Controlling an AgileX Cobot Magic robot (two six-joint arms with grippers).
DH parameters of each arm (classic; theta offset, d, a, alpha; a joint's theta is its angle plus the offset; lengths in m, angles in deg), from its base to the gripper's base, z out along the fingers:
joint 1: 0 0.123 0 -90
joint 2: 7.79 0 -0.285 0
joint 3: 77.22 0 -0.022 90
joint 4: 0 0.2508 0 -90
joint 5: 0 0 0.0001 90
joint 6: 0 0.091 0 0
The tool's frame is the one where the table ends.
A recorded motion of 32 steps. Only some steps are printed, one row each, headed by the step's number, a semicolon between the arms.
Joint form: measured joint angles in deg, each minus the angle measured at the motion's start. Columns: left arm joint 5, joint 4, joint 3, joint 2, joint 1, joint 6; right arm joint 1, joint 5, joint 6, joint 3, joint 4, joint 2.
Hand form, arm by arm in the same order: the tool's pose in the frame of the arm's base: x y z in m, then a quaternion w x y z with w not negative. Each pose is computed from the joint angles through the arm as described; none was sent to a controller.
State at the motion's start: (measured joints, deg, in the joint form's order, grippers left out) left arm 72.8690 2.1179 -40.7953 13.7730 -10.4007 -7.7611; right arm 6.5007 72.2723 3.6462 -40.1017 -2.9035 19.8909
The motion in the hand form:
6: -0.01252 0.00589 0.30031 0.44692 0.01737 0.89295 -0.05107; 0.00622 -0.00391 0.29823 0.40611 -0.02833 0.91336 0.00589
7: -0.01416 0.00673 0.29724 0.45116 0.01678 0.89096 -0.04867; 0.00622 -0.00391 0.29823 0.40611 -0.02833 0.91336 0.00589
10: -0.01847 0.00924 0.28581 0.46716 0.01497 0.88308 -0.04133; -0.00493 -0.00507 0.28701 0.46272 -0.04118 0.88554 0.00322
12: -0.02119 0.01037 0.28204 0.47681 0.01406 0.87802 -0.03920; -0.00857 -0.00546 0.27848 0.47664 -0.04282 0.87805 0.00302
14: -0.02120 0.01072 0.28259 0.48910 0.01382 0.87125 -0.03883; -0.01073 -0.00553 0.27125 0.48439 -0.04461 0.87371 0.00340
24: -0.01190 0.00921 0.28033 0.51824 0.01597 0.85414 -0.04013; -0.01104 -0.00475 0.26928 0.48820 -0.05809 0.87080 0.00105
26: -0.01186 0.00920 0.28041 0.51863 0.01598 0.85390 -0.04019; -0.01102 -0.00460 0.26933 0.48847 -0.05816 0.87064 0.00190
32: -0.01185 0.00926 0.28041 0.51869 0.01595 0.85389 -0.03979; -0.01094 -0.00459 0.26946 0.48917 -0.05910 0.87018 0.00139
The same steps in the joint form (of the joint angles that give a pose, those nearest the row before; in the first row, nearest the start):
6: -0.52 0.22 4.19 -7.94 0.00 0.00; 0.00 -0.65 -1.02 4.21 -0.14 -8.47
7: -0.64 0.57 4.84 -8.96 0.00 0.00; 0.00 -0.65 -1.02 4.21 -0.14 -8.47
10: -1.51 1.71 7.36 -12.53 0.00 0.00; 0.00 -4.35 -2.80 7.51 -0.14 -15.29
12: -1.80 2.13 8.14 -14.22 0.00 0.00; 0.00 -5.23 -3.06 9.47 -0.14 -18.18
14: -3.04 2.39 8.34 -14.77 0.00 0.00; 0.00 -5.71 -3.31 11.05 -0.03 -20.29
24: -9.08 2.73 10.63 -14.88 0.00 0.00; 0.00 -6.12 -5.03 11.55 0.52 -20.90
26: -9.13 2.74 10.63 -14.88 0.00 0.00; 0.00 -6.16 -5.03 11.55 0.62 -20.90
32: -9.13 2.78 10.63 -14.88 0.00 0.00; 0.00 -6.25 -5.16 11.55 0.61 -20.90

